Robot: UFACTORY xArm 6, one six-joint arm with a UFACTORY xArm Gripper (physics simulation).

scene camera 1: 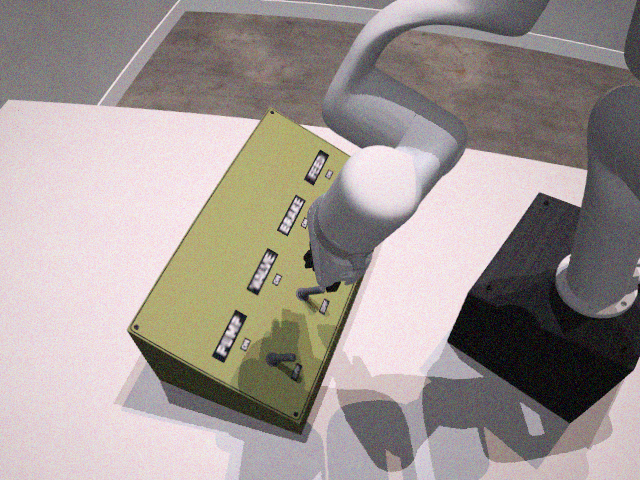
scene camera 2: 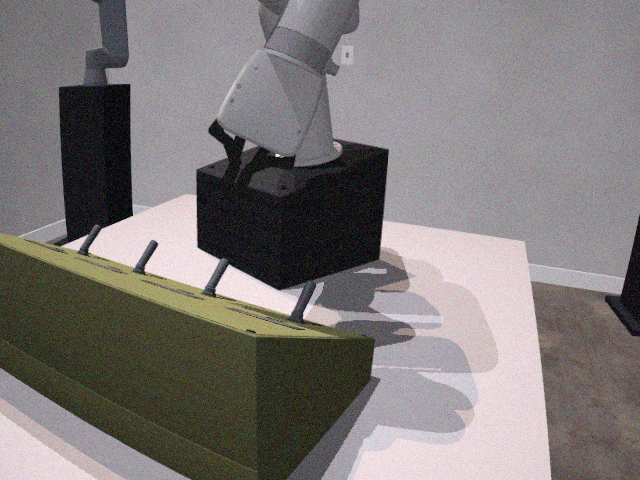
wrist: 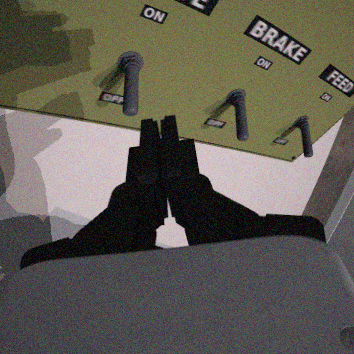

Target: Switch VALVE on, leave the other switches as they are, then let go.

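Pixels of known places: gripper, between the fingertips: (scene camera 1: 315,261) (scene camera 2: 227,199) (wrist: 162,140); arm's base, origin of its link: (scene camera 1: 595,284) (scene camera 2: 309,155).
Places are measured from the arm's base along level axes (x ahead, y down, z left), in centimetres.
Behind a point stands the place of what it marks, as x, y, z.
The VALVE lever (scene camera 1: 311,291) @[42.1, 7.9, -2.7] (scene camera 2: 216,277) @[42.6, 8.3, -2.9] (wrist: 131,87) @[42.1, 7.7, -2.9] is a dark grey toggle on a sloped olive-green panel (scene camera 1: 206,258) @[58.1, 3.7, -5.1] (scene camera 2: 155,361) @[64.0, 7.4, -0.8] (wrist: 175,65) @[43.3, 9.9, -7.6]. It leans to its OFF label, like the PUMP lever (scene camera 1: 281,358) @[45.8, 7.8, 8.7] (scene camera 2: 303,302) @[46.4, 8.4, 8.4], the BRAKE lever (scene camera 2: 146,257) @[39.0, 8.4, -14.2] (wrist: 241,117) @[38.6, 7.9, -14.2] and the FEED lever (scene camera 2: 89,240) @[35.3, 8.4, -25.7] (wrist: 305,137) @[35.0, 8.2, -25.5]. My gripper (scene camera 2: 236,180) @[41.5, -1.1, -1.9] (wrist: 162,140) @[41.5, -1.1, -1.9] is shut with nothing between its black fingers. In the wrist view its tips appear just below and right of the VALVE lever's end. In scene camera 1 the arm hides the tips and the BRAKE and FEED levers.
The panel stands on a white table (scene camera 1: 77,206) @[94.2, 19.5, -28.1] (scene camera 2: 496,310) @[17.9, 19.6, 35.6]. The arm's black base block (scene camera 1: 516,330) @[12.0, 5.0, 4.9] (scene camera 2: 237,232) @[12.1, 12.6, -10.0] stands across from the panel's lever side. A black pedestal (scene camera 2: 95,155) with another arm stands behind, at the left in scene camera 2.
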